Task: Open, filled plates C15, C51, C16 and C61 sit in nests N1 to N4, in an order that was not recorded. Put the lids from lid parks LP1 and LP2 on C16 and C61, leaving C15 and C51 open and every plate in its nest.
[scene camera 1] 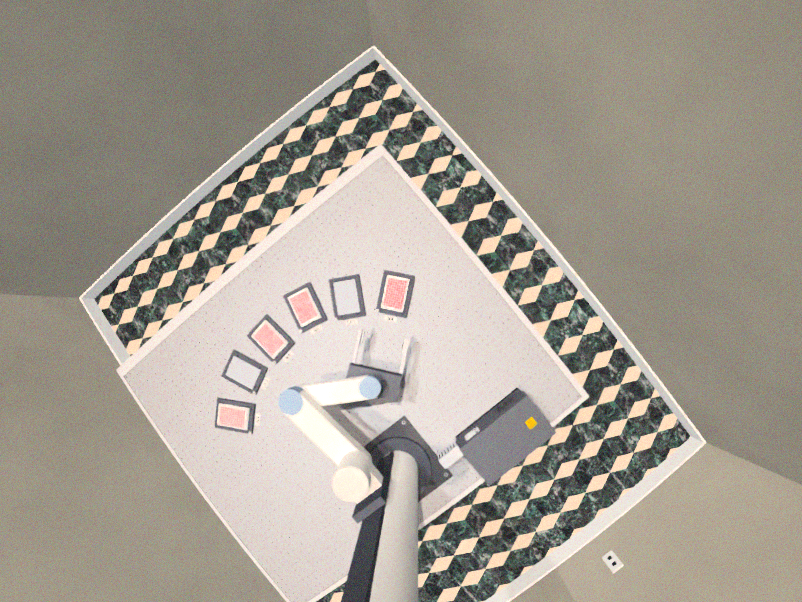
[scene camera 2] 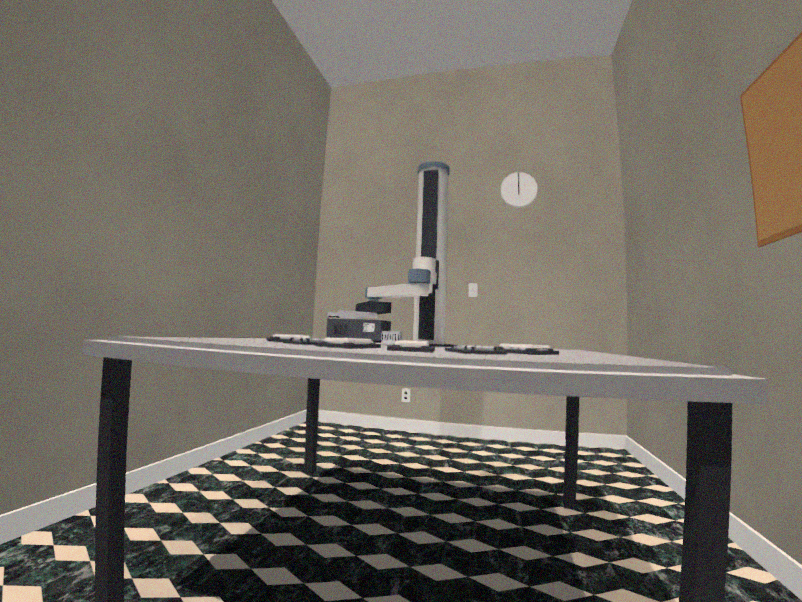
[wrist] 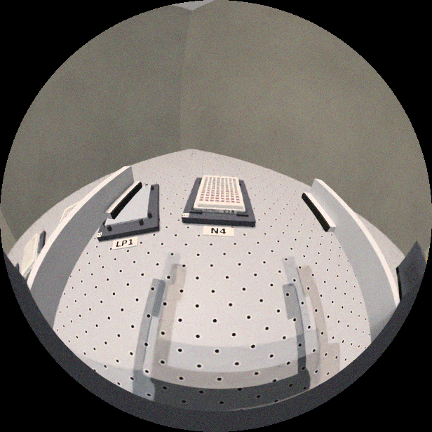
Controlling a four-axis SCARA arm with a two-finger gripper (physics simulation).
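Pixels of known places: gripper, fingertip midpoint: [scene camera 1: 384, 334] [scene camera 2: 332, 313]; arm's base, origin of the base link: [scene camera 1: 398, 467].
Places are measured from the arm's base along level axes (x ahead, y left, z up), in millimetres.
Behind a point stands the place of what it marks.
My gripper [scene camera 1: 386, 336] @[x 437, y -297, z 126 mm] [scene camera 2: 351, 314] [wrist: 224, 176] is open and empty, raised above the table, its fingers pointing toward nest N4. The open plate in N4 [scene camera 1: 395, 292] @[x 535, y -418, z 39 mm] [wrist: 218, 192] shows red wells between the fingers in the wrist view; its small front tag seems to read C15. A grey lid [scene camera 1: 347, 296] @[x 639, y -266, z 30 mm] [wrist: 134, 206] lies in LP1, partly behind the left finger in the wrist view. Open red-filled plates sit in N3 [scene camera 1: 304, 307] @[x 711, y -109, z 36 mm], N2 [scene camera 1: 270, 338] @[x 702, y 72, z 38 mm] and N1 [scene camera 1: 233, 416] @[x 558, y 391, z 35 mm]; their names are unreadable. Another grey lid [scene camera 1: 244, 371] @[x 670, y 242, z 30 mm] lies in LP2.
A dark box [scene camera 1: 505, 437] @[x -104, y -400, z 127 mm] [scene camera 2: 349, 326] @[x -34, y -421, z 89 mm] with a yellow mark stands right of the arm's base. The arm's column [scene camera 1: 396, 531] @[x 42, y -62, z 483 mm] [scene camera 2: 442, 226] @[x 47, y 58, z 575 mm] rises beside it. The nests and lid parks form an arc on the pale perforated table [scene camera 1: 382, 213] @[x 811, y -572, z 13 mm] [scene camera 2: 194, 356] @[x 1050, y -350, z -16 mm] [wrist: 215, 300].
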